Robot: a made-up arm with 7 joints.
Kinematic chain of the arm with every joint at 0, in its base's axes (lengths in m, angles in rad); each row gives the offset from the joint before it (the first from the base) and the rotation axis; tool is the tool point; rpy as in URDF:
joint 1: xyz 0 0 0 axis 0.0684 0.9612 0.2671
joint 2: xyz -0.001 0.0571 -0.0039 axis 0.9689 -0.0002 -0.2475
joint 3: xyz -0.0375 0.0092 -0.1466 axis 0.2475 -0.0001 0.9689
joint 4: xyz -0.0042 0 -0.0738 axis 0.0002 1 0
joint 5: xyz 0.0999 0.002 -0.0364 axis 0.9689 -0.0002 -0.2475
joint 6: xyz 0.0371 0 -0.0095 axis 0.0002 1 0
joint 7: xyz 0.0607 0 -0.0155 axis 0.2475 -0.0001 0.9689
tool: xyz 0 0 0 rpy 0 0.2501 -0.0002
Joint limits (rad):
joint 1: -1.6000..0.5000
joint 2: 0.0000..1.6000
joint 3: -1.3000..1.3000
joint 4: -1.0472..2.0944
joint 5: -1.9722..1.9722
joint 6: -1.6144..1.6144
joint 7: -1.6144..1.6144
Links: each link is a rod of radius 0.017 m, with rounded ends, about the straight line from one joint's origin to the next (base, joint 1, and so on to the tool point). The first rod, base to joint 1, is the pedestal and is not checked.
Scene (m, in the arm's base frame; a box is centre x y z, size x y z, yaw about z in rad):
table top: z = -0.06
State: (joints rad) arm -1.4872 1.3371 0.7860 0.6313 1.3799 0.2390 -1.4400
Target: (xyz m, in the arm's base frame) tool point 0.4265 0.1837 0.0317
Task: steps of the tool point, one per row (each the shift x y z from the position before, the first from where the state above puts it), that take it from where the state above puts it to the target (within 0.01 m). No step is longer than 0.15 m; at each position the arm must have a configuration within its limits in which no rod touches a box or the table.
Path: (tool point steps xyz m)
1: 0.1221 -0.0247 -0.0509
2: 0.1039 -0.0714 -0.0554
3: 0.0698 -0.1084 -0.0545

